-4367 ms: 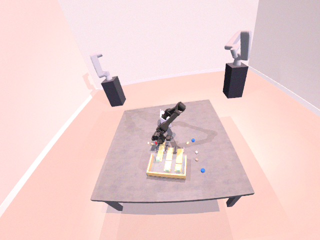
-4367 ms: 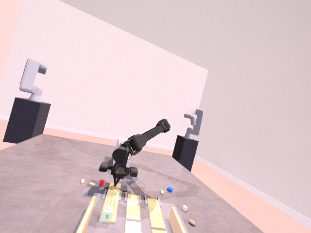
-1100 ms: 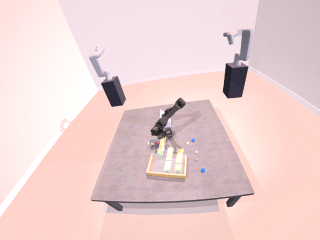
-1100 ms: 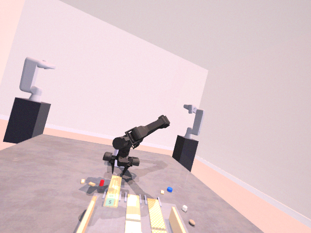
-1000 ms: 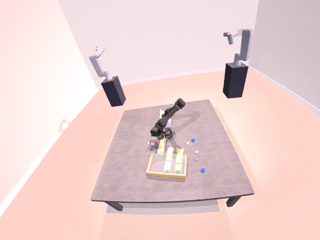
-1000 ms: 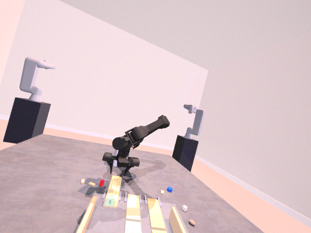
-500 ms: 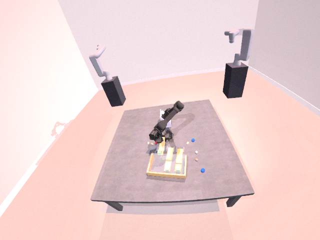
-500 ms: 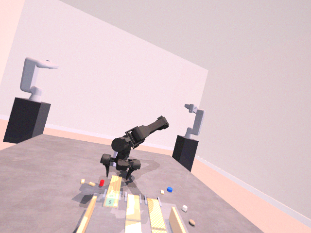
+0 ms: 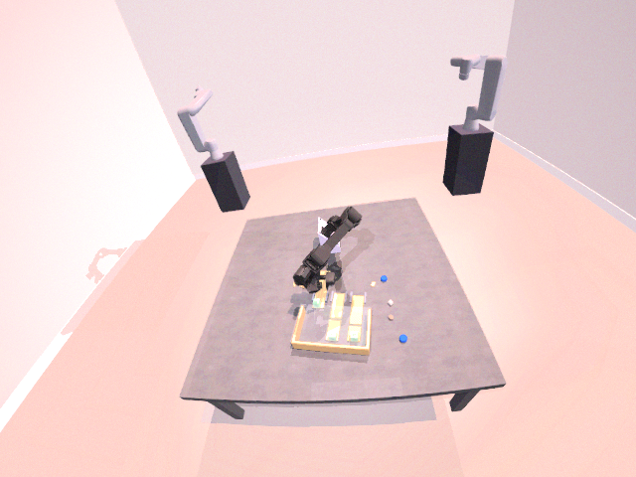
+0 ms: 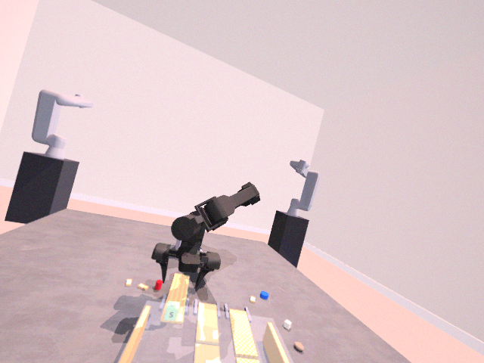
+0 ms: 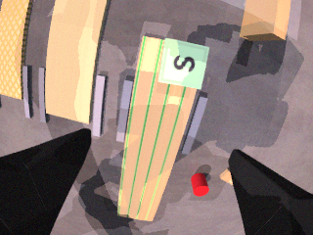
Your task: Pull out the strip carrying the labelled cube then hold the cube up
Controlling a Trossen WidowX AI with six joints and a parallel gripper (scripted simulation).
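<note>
Now: the red piece 90 mm behind my gripper tip, 50 mm to the right of it and 50 mm below it.
</note>
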